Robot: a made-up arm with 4 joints.
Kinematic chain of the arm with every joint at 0, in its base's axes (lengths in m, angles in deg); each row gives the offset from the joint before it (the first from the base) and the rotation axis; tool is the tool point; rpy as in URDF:
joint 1: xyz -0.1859 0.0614 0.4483 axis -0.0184 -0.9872 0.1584
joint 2: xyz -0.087 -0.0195 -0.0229 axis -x
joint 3: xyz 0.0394 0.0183 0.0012 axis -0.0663 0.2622 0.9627
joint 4: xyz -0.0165 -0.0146 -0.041 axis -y
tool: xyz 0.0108 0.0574 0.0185 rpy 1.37 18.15 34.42
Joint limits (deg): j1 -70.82..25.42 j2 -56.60..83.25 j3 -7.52..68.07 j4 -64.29..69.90
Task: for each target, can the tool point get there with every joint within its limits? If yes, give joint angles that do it. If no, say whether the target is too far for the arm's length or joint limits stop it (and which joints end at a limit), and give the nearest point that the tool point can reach.
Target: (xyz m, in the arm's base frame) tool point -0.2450 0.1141 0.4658
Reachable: yes | joints -39.90 -23.26 18.68 -28.01
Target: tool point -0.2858 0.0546 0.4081
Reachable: yes | joints -7.80 48.55 55.87 22.37
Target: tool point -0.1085 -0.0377 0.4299
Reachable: no: joint limits stop it (at a limit: joint 1, joint 2, joint 3, joint 4) | nearest point -0.1776 0.0067 0.3549 | short by 0.111 m
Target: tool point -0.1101 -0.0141 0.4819
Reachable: no: joint limits stop it (at a limit: joint 1, joint 2, joint 3) | nearest point -0.1805 0.0968 0.4973 | short by 0.132 m
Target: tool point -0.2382 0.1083 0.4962
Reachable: yes | joints -46.92 -45.86 38.11 -36.59
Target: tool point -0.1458 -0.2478 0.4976
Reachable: no: too far | nearest point -0.1776 0.0067 0.3549 | short by 0.294 m
